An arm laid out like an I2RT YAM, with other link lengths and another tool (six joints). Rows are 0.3 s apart.
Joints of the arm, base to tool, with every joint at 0 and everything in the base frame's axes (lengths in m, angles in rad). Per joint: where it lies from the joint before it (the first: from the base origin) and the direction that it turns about. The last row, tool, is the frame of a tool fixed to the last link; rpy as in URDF.
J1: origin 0 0 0.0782 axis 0 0 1
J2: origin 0.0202 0.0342 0.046 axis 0 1 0
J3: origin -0.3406 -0.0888 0 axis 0 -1 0
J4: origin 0.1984 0.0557 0.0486 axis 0 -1 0
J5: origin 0.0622 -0.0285 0.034 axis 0 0 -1
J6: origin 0.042 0 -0.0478 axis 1 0 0
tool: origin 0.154 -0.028 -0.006 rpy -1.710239 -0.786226 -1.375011
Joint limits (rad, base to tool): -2.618..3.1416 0..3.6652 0..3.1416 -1.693..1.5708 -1.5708..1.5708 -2.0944..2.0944
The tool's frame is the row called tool.
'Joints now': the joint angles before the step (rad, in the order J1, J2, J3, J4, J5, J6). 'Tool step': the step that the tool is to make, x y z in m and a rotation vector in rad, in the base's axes. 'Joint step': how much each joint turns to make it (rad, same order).
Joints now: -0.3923 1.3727 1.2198 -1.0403 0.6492 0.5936
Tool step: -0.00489 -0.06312 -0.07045 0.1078 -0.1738 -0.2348
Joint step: -0.3698 0.1565 -0.1430 0.4125 -0.2240 -0.0505
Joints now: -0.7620 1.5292 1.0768 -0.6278 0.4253 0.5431
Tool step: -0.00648 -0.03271 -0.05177 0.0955 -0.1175 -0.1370
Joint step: -0.1767 0.1428 -0.0504 0.1858 -0.1521 0.0383
